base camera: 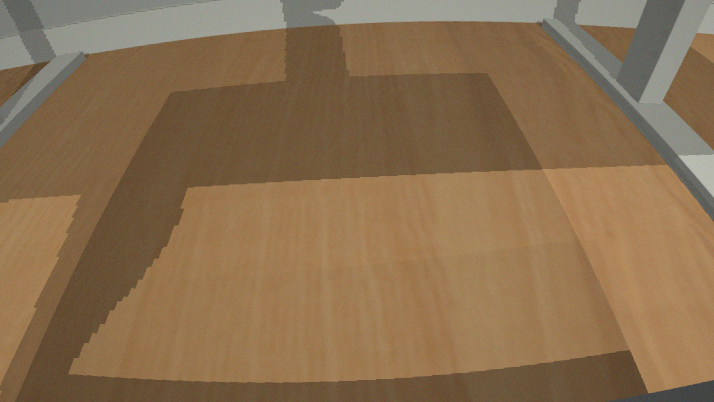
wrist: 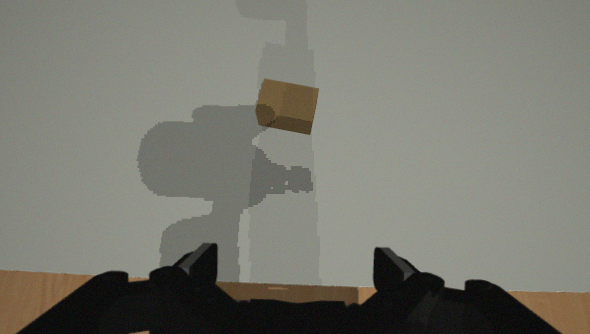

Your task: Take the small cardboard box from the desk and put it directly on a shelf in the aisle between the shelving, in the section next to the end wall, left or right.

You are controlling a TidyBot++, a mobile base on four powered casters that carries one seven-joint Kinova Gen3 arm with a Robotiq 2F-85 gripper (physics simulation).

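Frame: origin at the arm's base, x ahead, y left, z up, level; centimetres.
Seen in the pictures: gripper, fingertip midpoint: (wrist: pixel 295 262).
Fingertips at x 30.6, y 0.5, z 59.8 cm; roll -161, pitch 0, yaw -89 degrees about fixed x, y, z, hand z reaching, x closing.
Pixels of each thing's top centre, then the offset from my fingertips to it. "spot": a spot on its surface instead. Level surfaces: height alone.
- small cardboard box at its top centre: (wrist: pixel 287 99) dx +23.7, dy +1.8, dz -22.4 cm
- pale grey desk top at its surface level: dz -27.4 cm
- wooden floor at its surface level: dz -99.4 cm
- upright leg at a spot on its surface: (base camera: pixel 657 55) spot: dx +31.2, dy -49.4, dz -88.1 cm
The small cardboard box (wrist: pixel 287 102) lies on the pale grey desk top (wrist: pixel 450 150), a little above the middle of the wrist view, turned slightly. Shadows of the arm and gripper fall across it and the desk. My gripper (wrist: pixel 295 262) is open, with its two black fingers wide apart at the bottom of the wrist view. It is above the desk's near edge, and the box lies beyond the fingertips, not between them. The box and the gripper do not show in the base camera view. The shelving does not show in either view.
In the base camera view, grey metal foot bars stand on the wooden floor (base camera: pixel 350 300) at the left (base camera: pixel 45 90) and right (base camera: pixel 600 80). An upright leg (base camera: pixel 657 55) rises from the right bar. A pale wall base (base camera: pixel 425 10) runs along the back.
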